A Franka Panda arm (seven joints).
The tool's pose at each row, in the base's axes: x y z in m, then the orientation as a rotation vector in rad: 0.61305 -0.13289 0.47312 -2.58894 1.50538 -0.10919; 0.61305 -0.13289 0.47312 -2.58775 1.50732 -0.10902; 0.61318 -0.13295 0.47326 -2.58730 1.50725 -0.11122; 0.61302 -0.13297 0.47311 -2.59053 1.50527 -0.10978; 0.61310 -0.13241 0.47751 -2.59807 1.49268 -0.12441; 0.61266 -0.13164 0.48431 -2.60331 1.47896 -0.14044; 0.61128 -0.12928 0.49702 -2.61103 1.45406 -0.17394; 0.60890 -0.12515 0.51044 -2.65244 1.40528 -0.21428; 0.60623 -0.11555 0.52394 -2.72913 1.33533 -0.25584; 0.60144 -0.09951 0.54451 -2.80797 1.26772 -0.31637; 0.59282 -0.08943 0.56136 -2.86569 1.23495 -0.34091; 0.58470 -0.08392 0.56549 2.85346 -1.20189 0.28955
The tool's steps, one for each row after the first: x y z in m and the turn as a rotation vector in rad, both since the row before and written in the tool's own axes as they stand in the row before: 0.00000 0.00000 0.00000 0.00000 0.00000 0.00152; 0.00011 -0.00011 -0.00013 0.00104 0.00110 0.00002; -0.00006 0.00017 0.00012 -0.00202 -0.00017 -0.00220; -0.00049 -0.00105 -0.00428 0.00416 0.00799 -0.01046; -0.00088 -0.00112 -0.00671 0.00670 0.00769 -0.01032; -0.00261 -0.00220 -0.01255 0.01446 0.01616 -0.01835; -0.00437 -0.00264 -0.01329 -0.00020 0.02653 -0.04429; -0.00859 -0.00565 -0.01326 -0.02086 0.03510 -0.06825; -0.01331 -0.00933 -0.02095 -0.02331 0.04907 -0.06703; -0.01026 -0.00243 -0.01867 -0.02978 0.02688 -0.03855; -0.00856 0.00166 -0.00611 -0.04210 -0.01579 -0.02001
